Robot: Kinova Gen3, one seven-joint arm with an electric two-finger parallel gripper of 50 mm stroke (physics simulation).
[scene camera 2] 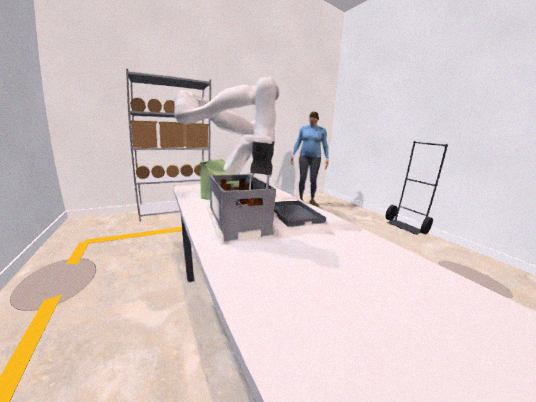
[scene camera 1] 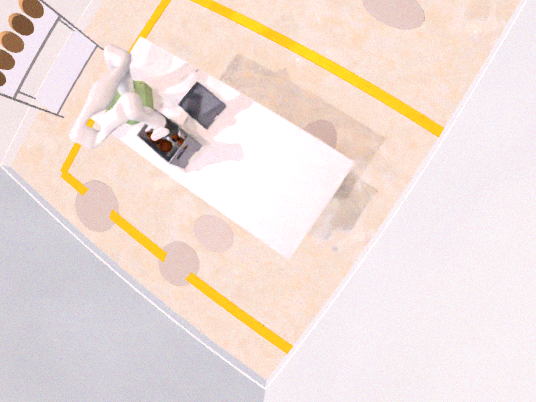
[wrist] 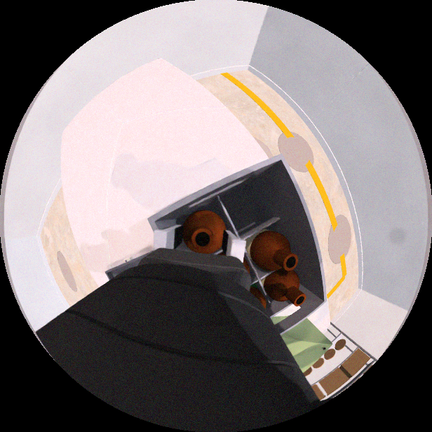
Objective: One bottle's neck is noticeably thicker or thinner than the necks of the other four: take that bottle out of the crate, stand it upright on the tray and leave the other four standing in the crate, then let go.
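Pixels of known places: gripper, fingertip midpoint: [scene camera 1: 179, 139]; arm's base, origin of the base link: [scene camera 2: 230, 171] [scene camera 1: 126, 89].
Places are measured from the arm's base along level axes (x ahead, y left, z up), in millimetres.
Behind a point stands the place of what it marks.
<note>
The grey crate [scene camera 1: 186, 157] @(x 543, y -131, z -71 mm) [scene camera 2: 245, 222] @(x 544, y -126, z -76 mm) [wrist: 270, 190] stands on the table and holds brown bottles. My gripper [scene camera 2: 260, 181] [wrist: 202, 236] is open and points down into the crate. Its fingers stand apart on either side of the neck of one upright bottle [wrist: 205, 220] in the wrist view, not closed on it. A second bottle [wrist: 269, 247] and a third bottle [wrist: 281, 284] stand to the right; more brown glass shows behind the finger and the gripper body, largely hidden. I cannot tell the odd neck. The dark tray [scene camera 1: 200, 102] @(x 381, y 194, z -133 mm) [scene camera 2: 300, 214] @(x 429, y 204, z -133 mm) bears no bottle.
A green container [scene camera 1: 143, 92] @(x 66, y 46, z -51 mm) [scene camera 2: 205, 182] @(x 54, y -159, z -44 mm) [wrist: 305, 342] stands behind the crate near the arm's base. The crate's walls rise around the bottles, with thin dividers between compartments. The tray lies close beside the crate. A person [scene camera 2: 311, 142] stands beyond the table.
</note>
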